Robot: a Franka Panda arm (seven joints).
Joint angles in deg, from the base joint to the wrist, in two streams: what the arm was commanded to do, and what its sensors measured. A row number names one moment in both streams.
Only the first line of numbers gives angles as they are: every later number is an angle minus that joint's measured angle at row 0.
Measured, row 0:
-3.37, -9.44, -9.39, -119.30, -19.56, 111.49, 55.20
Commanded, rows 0 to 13:
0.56, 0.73, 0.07, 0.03, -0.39, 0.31, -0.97
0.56, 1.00, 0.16, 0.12, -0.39, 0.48, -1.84
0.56, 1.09, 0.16, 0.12, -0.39, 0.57, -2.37
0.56, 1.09, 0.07, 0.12, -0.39, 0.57, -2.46
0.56, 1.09, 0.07, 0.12, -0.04, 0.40, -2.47
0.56, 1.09, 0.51, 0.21, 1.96, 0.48, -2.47
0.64, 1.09, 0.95, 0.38, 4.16, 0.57, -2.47
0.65, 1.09, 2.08, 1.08, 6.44, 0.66, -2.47
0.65, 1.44, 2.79, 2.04, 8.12, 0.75, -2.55
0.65, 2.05, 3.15, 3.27, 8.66, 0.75, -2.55
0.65, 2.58, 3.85, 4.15, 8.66, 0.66, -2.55
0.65, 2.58, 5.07, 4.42, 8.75, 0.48, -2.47
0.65, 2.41, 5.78, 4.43, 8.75, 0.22, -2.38
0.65, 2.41, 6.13, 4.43, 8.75, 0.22, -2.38
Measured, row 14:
0.95, 1.61, 4.24, 2.96, 7.95, 0.42, -1.68
